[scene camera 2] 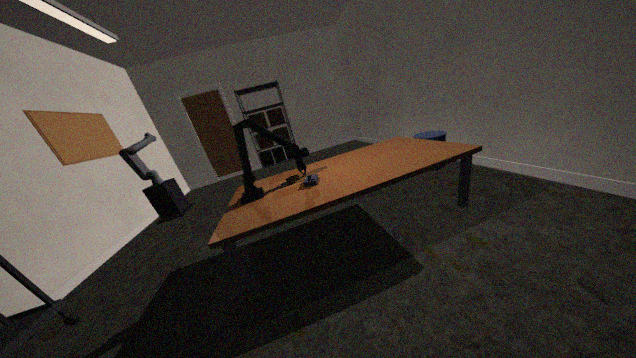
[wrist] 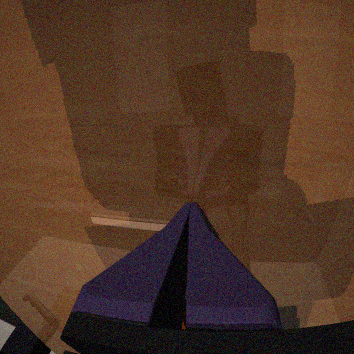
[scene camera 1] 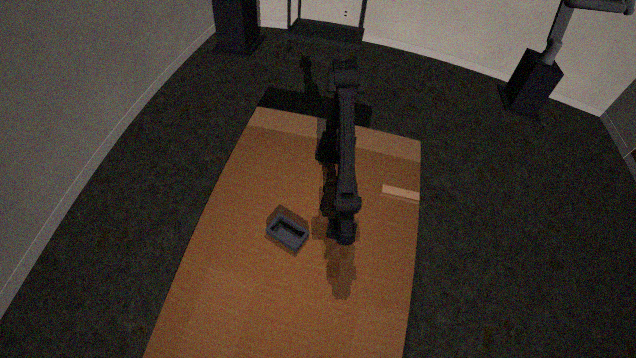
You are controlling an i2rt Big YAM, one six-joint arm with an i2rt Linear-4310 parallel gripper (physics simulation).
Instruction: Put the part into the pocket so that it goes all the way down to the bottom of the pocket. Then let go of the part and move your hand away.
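Pixels of known places: gripper, fingertip midpoint: [scene camera 2: 304, 175] [wrist: 191, 210]; arm's base, link origin: [scene camera 2: 252, 193] [scene camera 1: 336, 146].
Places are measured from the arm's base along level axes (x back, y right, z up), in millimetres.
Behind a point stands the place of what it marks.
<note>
The grey block with the rectangular pocket [scene camera 1: 300, 243] @[x -496, y 27, z 7 mm] [scene camera 2: 312, 181] @[x -457, y 159, z 4 mm] lies on the table, left of the gripper in scene camera 1. The pocket's grey floor shows, with dark shadow along one side. My gripper [scene camera 2: 304, 173] @[x -437, y -110, z -26 mm] [wrist: 191, 210] @[x -437, y -110, z -26 mm] is shut with nothing between its fingertips, and points down over the table beside the block. In scene camera 1 the arm hides the fingertips. The orange part [wrist: 184, 325] @[x -359, y -109, z 2 mm] shows as a tiny speck through the gap low between the fingers in the wrist view; the rest of it is hidden, and its pose cannot be told.
The wooden table [scene camera 1: 240, 300] @[x -762, y 173, z -29 mm] [scene camera 2: 390, 160] @[x -1085, y 165, z -28 mm] carries the arm's base at one end. A pale light strip [scene camera 1: 400, 192] [wrist: 127, 223] lies on the table to the right. Another robot arm [scene camera 1: 552, 47] [scene camera 2: 136, 157] stands on a dark pedestal away from the table.
</note>
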